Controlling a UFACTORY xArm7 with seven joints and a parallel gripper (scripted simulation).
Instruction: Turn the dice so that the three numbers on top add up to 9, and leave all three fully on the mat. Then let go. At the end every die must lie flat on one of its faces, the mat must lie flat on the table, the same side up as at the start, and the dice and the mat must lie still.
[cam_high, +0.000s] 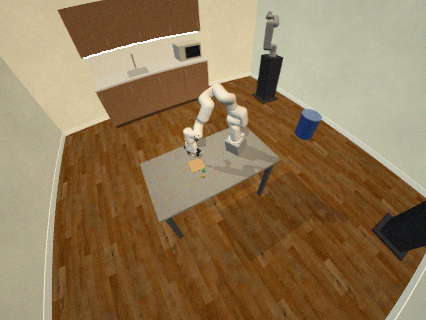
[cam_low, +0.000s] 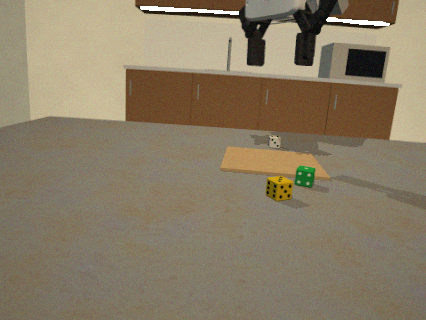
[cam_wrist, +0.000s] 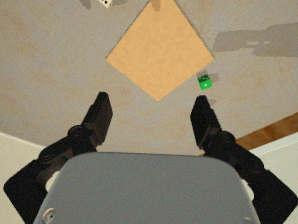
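Now: the white die 14 cm below my hand, 10 cm to the right of it and 2 cm behind it. The rest, counted from my hand: tan mat: 15 cm below, 2 cm to the left; then green die: 14 cm below, 11 cm to the left, 4 cm behind; then yellow die: 17 cm to the left, 14 cm below.
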